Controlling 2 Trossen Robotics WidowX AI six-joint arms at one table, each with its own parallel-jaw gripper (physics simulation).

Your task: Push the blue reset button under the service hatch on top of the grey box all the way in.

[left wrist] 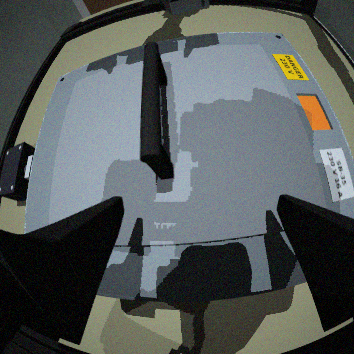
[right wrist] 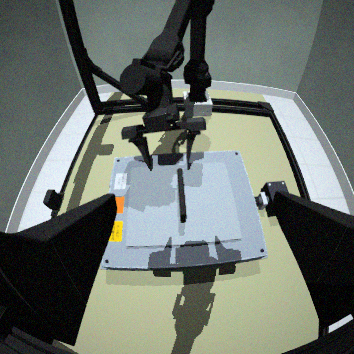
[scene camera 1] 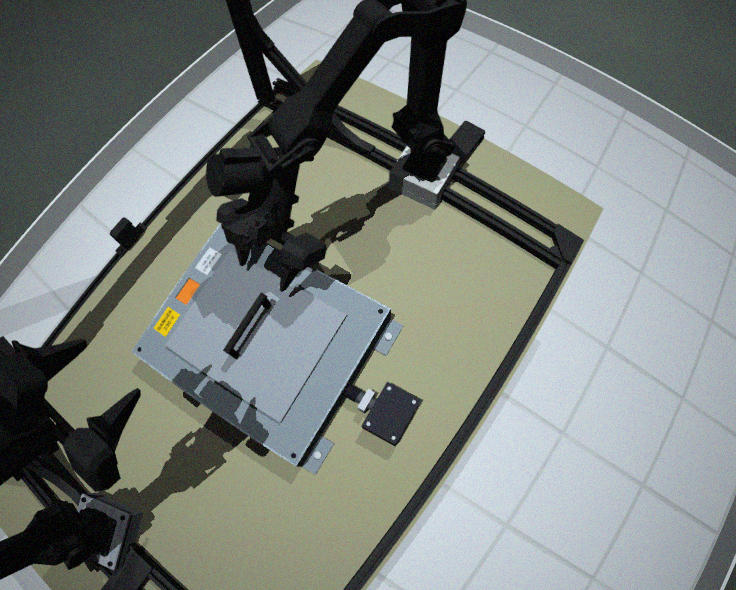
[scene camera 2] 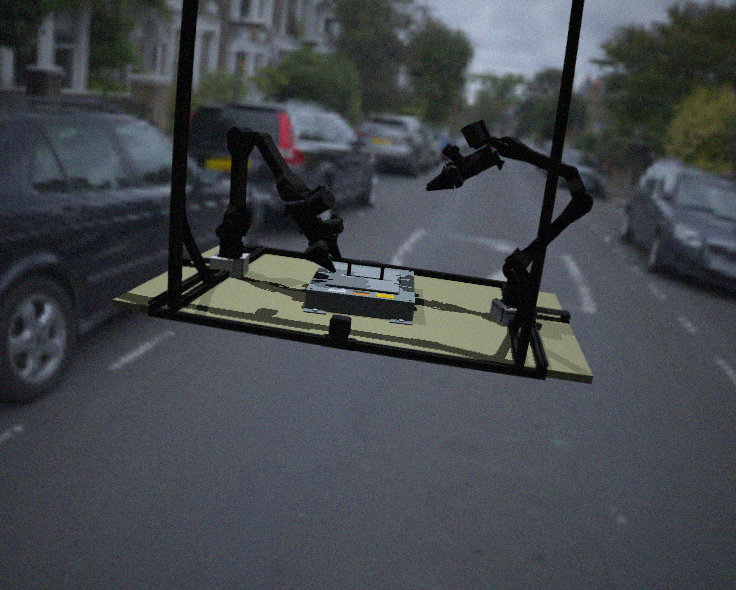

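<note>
The grey box lies flat on the table. Its service hatch is down flat in the top, with a raised black handle. The blue reset button does not show in any view. My left gripper is open and empty, above the box's edge near one end of the handle. My right gripper is open and empty, raised high off the opposite side of the box.
A black square block sits beside the box, joined by a short connector. A yellow danger label and an orange patch lie along one edge. A black frame rail borders the table.
</note>
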